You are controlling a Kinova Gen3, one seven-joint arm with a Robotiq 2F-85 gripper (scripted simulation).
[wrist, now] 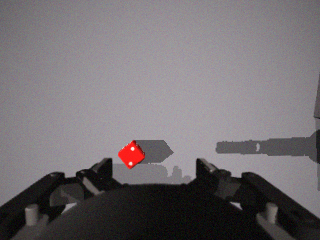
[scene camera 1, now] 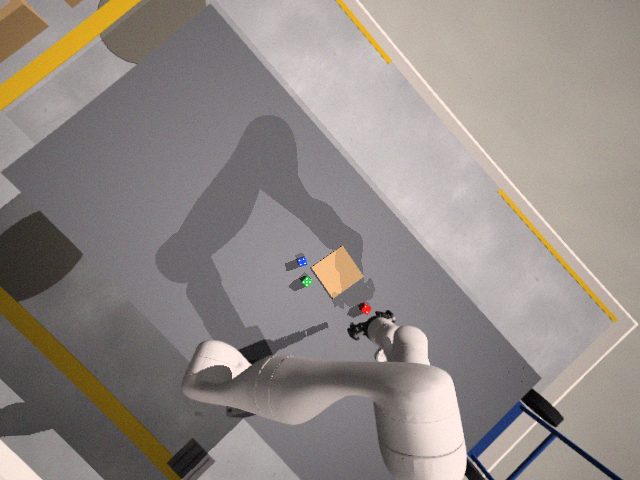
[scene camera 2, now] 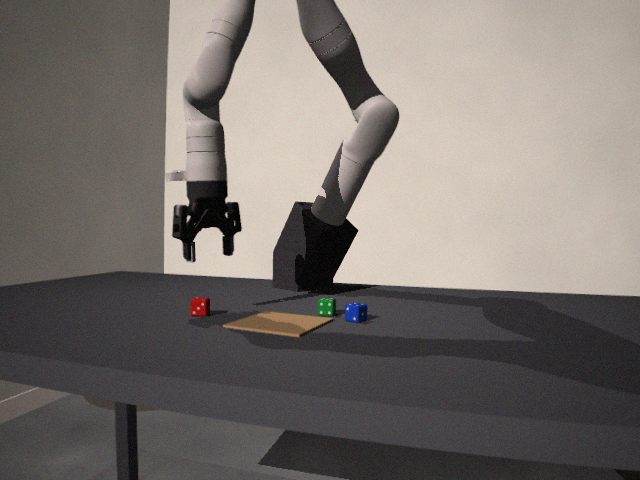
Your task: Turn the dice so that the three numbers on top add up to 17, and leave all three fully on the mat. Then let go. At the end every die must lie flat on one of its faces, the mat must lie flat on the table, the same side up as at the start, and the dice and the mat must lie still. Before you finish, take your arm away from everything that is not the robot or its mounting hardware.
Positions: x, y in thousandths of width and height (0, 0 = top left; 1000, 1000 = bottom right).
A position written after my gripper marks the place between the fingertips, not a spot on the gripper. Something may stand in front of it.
Observation:
I see my gripper (scene camera 2: 329, 539) and a tan mat (scene camera 2: 462, 678).
The tan mat shows as well in scene camera 1 (scene camera 1: 527, 566). My gripper is seen too in the wrist view (wrist: 483, 698). The wrist view does not show the tan mat: it is out of frame.

